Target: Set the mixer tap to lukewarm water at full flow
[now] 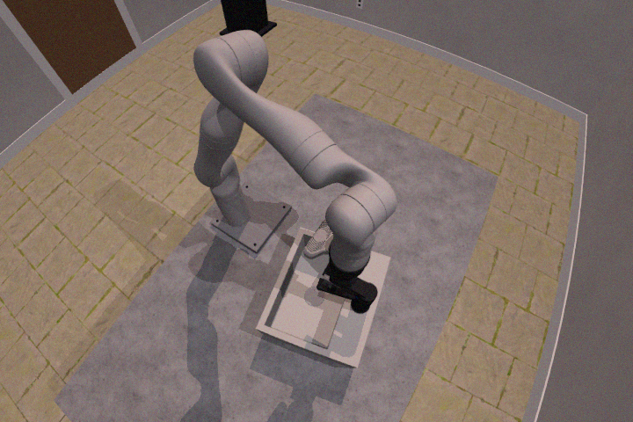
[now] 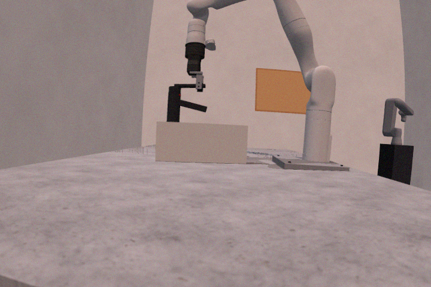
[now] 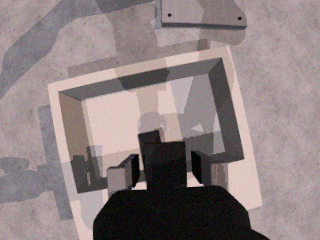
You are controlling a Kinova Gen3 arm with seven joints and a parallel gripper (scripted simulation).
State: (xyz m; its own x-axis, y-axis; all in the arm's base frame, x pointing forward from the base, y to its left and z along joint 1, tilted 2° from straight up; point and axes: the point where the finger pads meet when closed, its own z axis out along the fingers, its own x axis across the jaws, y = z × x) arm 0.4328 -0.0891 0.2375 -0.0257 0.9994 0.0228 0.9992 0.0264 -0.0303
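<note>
The lever lies 4 cm ahead of my hand. The rest, counted from my hand: black mixer tap 6 cm ahead, 5 cm below; then sink basin 23 cm below, 2 cm to the right, 2 cm behind.
</note>
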